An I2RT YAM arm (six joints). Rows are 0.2 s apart.
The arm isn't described. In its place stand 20 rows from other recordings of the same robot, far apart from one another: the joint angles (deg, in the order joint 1, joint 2, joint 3, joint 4, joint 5, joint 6), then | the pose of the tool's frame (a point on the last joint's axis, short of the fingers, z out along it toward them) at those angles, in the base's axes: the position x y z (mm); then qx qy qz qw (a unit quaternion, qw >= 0).
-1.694, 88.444, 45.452, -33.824, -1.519, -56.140 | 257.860 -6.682 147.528 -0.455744 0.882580 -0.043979 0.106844
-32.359, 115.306, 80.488, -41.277, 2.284, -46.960 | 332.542 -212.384 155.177 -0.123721 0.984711 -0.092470 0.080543
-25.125, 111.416, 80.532, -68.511, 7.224, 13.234 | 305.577 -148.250 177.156 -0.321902 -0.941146 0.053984 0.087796
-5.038, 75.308, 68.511, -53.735, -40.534, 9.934 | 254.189 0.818 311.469 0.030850 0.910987 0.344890 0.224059
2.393, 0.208, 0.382, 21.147, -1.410, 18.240 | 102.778 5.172 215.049 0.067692 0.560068 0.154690 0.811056
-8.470, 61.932, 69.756, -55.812, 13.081, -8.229 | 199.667 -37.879 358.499 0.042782 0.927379 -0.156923 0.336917
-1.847, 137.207, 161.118, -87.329, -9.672, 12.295 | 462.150 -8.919 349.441 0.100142 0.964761 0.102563 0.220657
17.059, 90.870, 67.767, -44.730, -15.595, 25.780 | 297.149 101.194 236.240 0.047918 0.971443 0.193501 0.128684
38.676, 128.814, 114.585, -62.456, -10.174, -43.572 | 357.388 294.131 211.036 -0.658426 0.738501 0.083058 0.119134
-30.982, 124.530, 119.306, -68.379, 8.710, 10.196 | 382.949 -236.223 263.687 0.357200 0.920077 -0.099578 0.126300
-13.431, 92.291, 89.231, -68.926, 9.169, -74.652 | 302.304 -78.024 320.332 -0.490542 0.853688 -0.165233 0.057297
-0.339, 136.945, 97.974, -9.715, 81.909, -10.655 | 493.062 -38.163 126.951 0.166760 0.724602 -0.636021 0.206447
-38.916, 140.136, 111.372, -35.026, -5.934, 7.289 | 402.706 -320.398 119.259 0.370851 0.899253 -0.013200 0.231601
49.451, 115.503, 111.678, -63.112, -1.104, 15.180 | 275.807 323.425 294.467 -0.290512 0.935711 0.114839 0.163890
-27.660, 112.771, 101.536, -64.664, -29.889, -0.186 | 362.278 -169.848 266.336 0.196950 0.938959 0.219878 0.176690
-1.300, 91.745, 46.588, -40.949, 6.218, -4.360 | 250.625 -9.544 136.836 -0.024804 0.997645 -0.055813 0.031207
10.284, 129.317, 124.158, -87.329, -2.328, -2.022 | 424.722 78.533 246.005 0.106698 -0.993847 -0.018693 0.023112
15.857, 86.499, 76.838, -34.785, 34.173, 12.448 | 322.260 70.750 322.601 0.087484 0.884316 -0.172200 0.425063
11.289, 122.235, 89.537, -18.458, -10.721, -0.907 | 457.408 98.061 170.072 -0.130635 0.930357 0.117698 0.321740
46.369, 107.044, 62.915, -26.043, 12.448, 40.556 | 248.371 249.413 136.071 -0.031013 0.978948 0.040218 0.197692
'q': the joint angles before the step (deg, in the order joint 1, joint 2, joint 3, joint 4, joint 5, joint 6). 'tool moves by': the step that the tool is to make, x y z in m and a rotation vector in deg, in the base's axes. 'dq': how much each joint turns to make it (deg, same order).
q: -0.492 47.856 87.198 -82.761 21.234 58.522
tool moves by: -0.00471 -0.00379 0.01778 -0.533 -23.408 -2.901
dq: -3.602 -6.862 -5.551 22.096 -0.761 0.002
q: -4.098 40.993 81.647 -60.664 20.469 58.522
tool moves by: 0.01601 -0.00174 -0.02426 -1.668 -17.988 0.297
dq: -0.806 -8.196 -17.835 27.868 -1.025 -0.481
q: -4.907 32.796 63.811 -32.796 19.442 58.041
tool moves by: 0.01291 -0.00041 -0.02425 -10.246 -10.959 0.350
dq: -0.045 -5.004 -14.578 24.523 -1.313 -9.682
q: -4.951 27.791 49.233 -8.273 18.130 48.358
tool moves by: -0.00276 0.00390 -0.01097 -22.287 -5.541 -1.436
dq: 0.004 -3.824 -8.941 18.362 -6.073 -21.661
